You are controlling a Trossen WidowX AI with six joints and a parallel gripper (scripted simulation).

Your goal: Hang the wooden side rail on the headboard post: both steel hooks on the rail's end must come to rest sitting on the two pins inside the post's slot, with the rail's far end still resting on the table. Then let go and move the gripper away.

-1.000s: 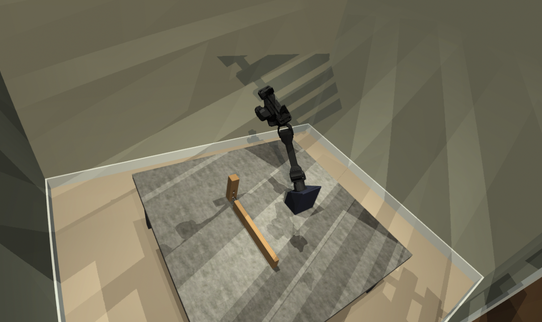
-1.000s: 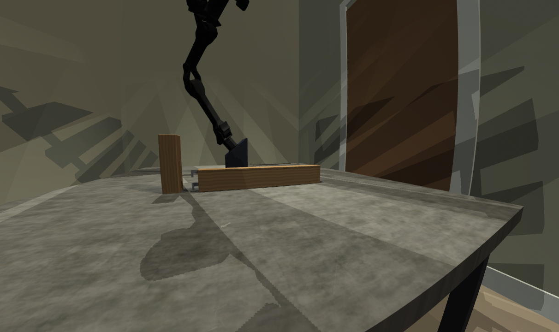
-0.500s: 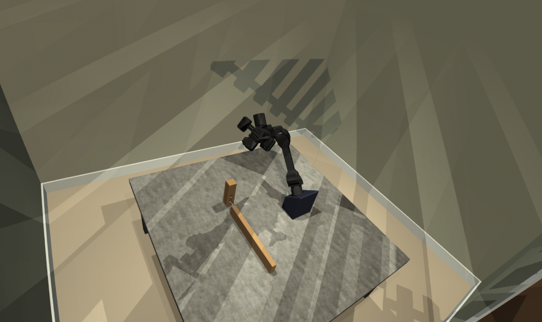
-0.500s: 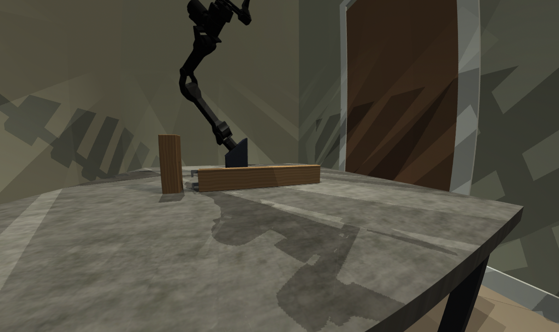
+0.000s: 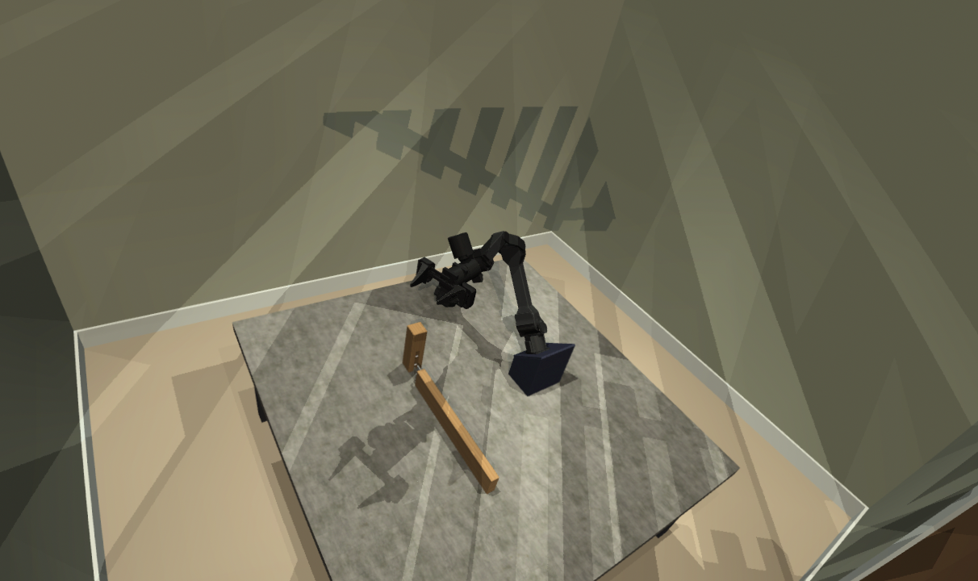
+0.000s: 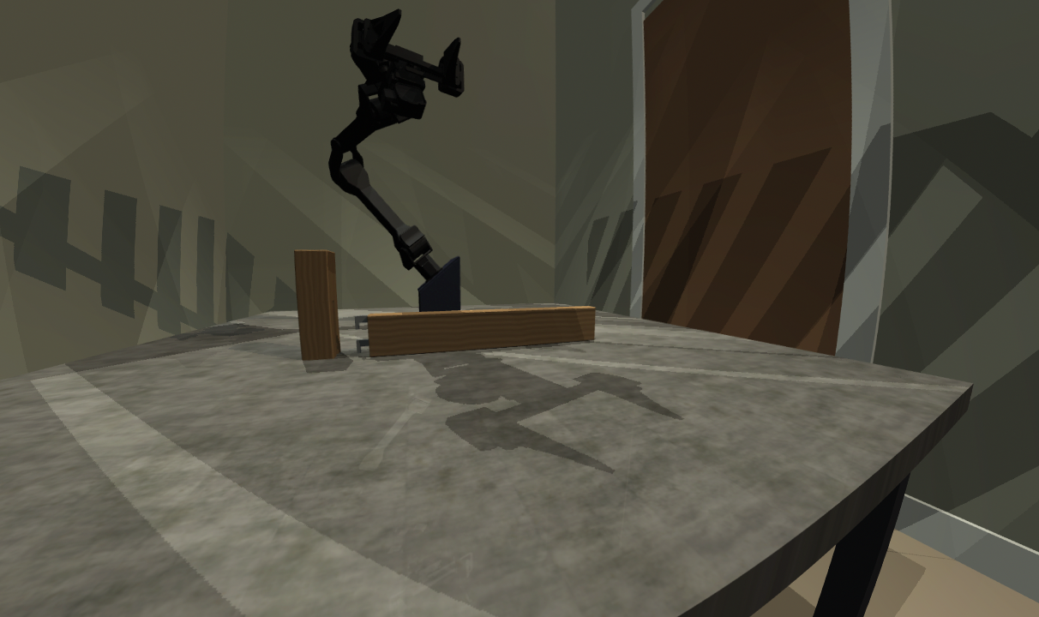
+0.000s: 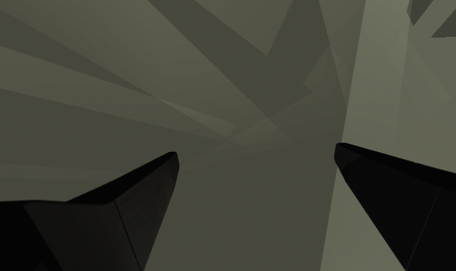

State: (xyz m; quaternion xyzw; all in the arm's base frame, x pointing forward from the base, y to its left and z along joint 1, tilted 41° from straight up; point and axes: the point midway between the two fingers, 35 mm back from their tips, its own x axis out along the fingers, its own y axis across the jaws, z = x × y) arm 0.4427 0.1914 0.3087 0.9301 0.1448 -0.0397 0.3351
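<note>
The headboard post is 42 cm below my gripper tip, 18 cm to the right of it and 12 cm behind it.
</note>
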